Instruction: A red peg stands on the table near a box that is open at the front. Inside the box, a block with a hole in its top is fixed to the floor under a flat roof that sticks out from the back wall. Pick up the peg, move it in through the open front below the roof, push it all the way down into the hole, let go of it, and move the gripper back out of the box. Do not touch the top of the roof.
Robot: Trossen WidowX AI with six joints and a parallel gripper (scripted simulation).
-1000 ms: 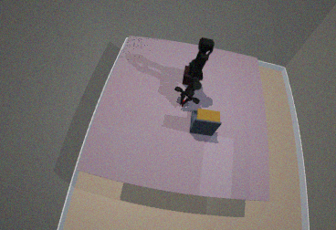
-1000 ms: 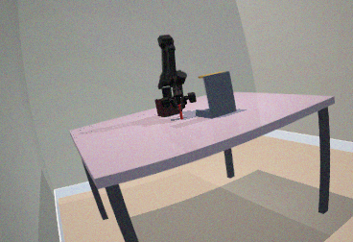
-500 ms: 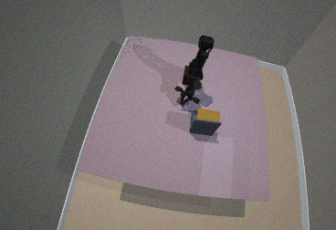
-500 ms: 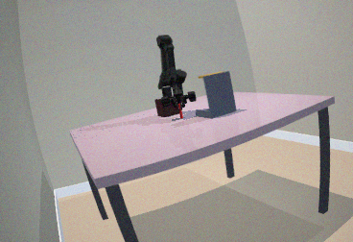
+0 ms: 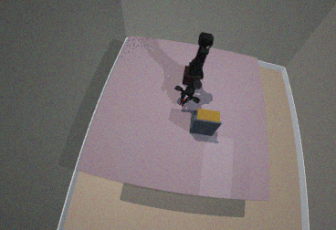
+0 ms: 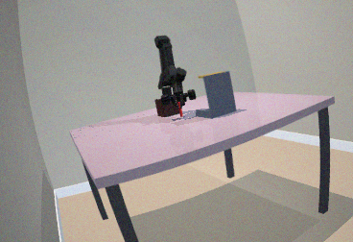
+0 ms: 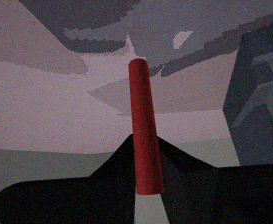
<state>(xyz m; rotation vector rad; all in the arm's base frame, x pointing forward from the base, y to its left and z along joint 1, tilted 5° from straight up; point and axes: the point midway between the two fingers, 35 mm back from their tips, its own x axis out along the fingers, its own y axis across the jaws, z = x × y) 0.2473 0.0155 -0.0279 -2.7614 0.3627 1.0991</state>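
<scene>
Now: gripper tip 90 mm short of the yellow roof, 190 mm to the right of it and 150 mm below it. Round my gripper tip: red peg 30 mm behind, 10 mm to the left, 10 mm below.
</scene>
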